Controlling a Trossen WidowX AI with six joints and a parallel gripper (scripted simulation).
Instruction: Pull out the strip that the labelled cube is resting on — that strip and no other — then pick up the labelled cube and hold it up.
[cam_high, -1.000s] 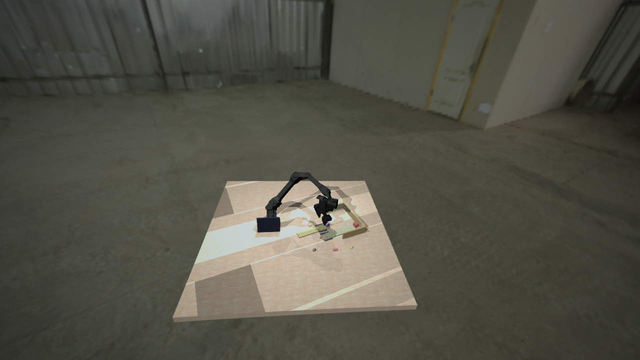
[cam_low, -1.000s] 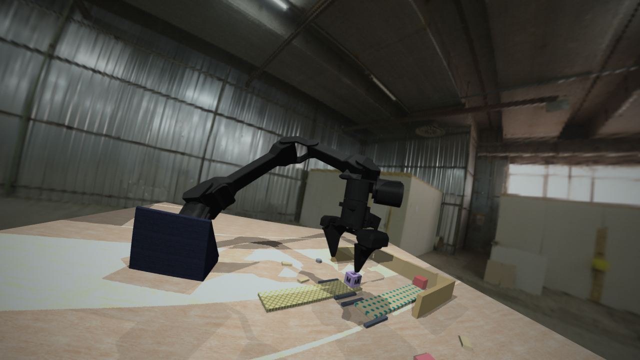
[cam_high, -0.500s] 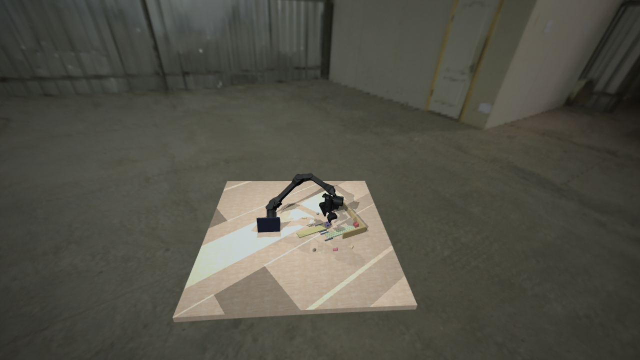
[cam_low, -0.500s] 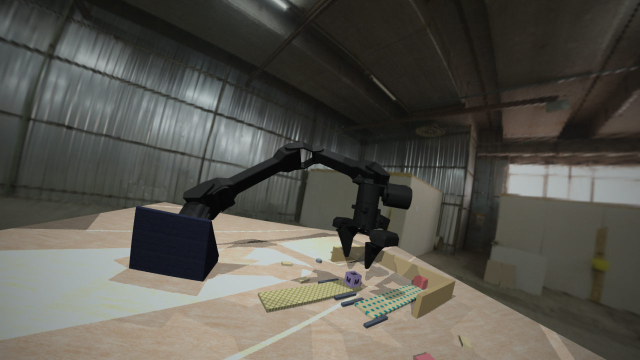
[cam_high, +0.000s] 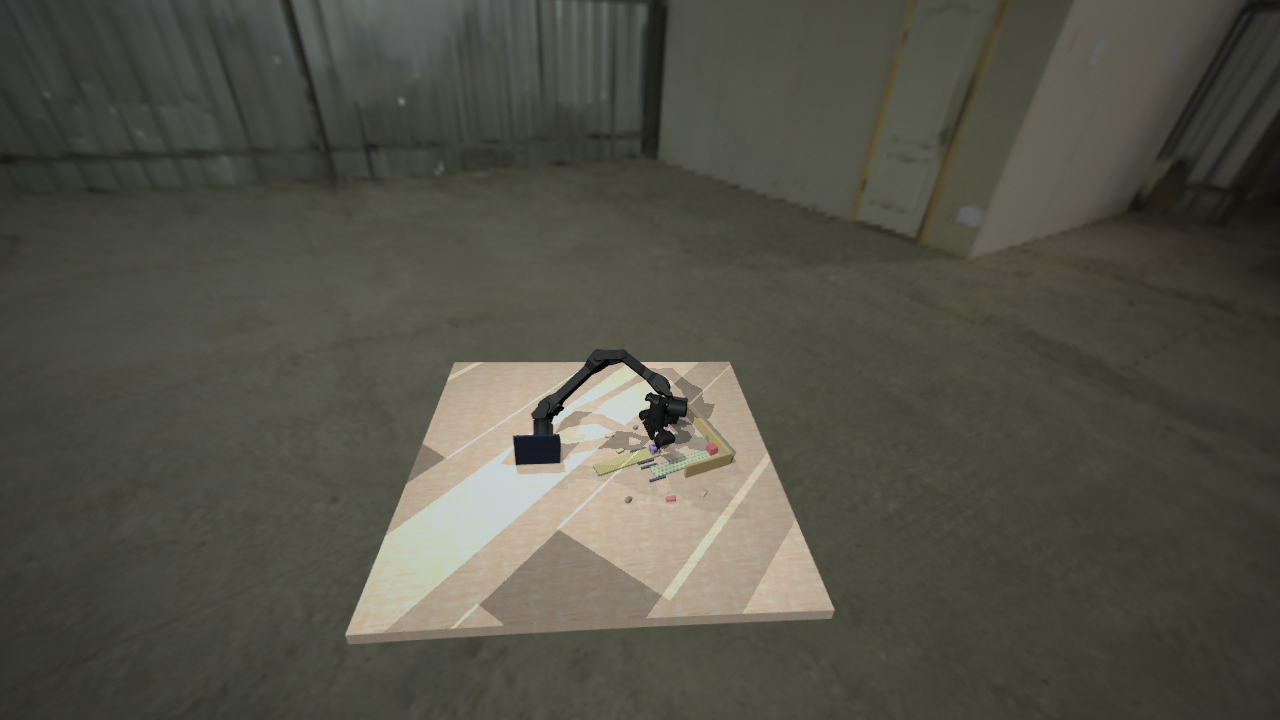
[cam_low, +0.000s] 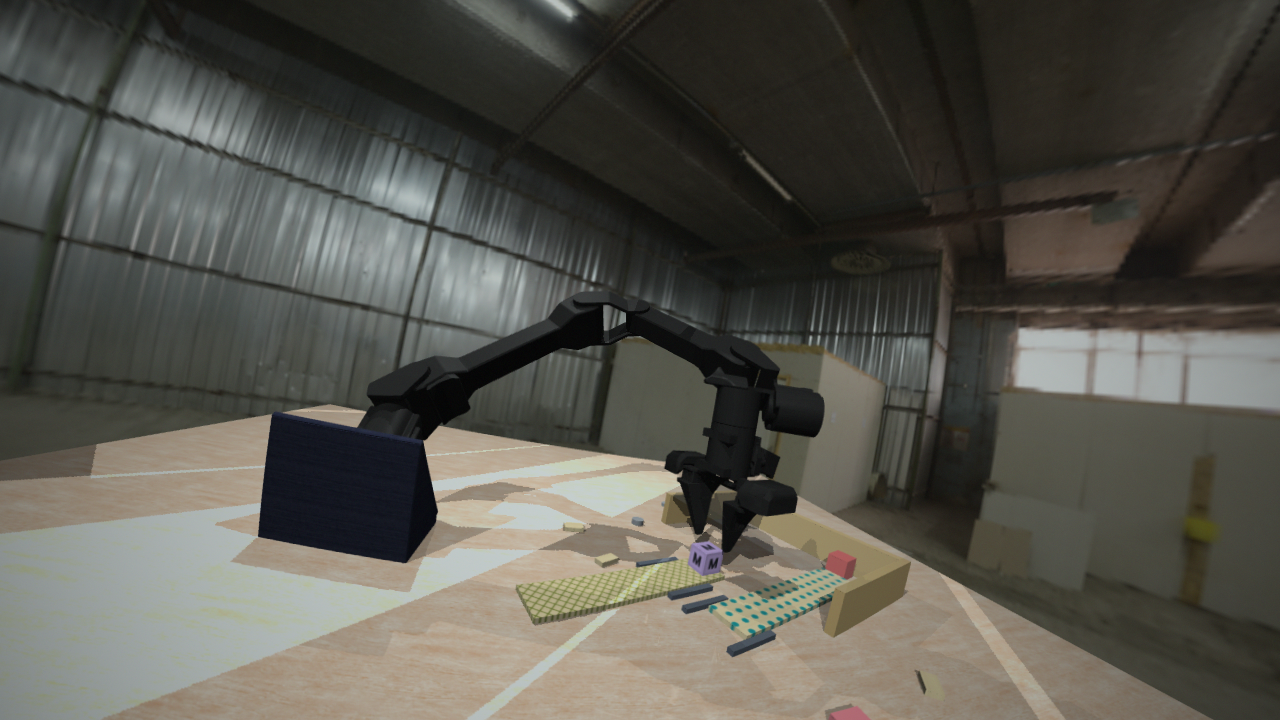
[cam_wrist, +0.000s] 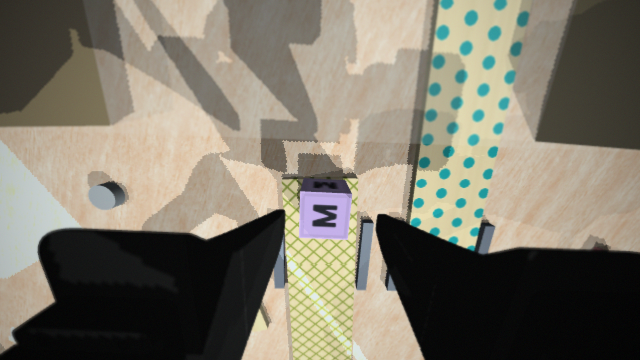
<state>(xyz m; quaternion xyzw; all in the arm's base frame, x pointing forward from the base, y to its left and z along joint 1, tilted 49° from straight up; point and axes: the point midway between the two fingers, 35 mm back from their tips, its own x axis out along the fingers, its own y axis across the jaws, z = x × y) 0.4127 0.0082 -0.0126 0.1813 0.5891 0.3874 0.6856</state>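
The labelled cube is 2 cm below my gripper tip. Round my gripper tip: red block (24 cm to the right, 4 cm below, 2 cm ahead); then yellow chip (22 cm to the right, 14 cm ahead, 4 cm below).
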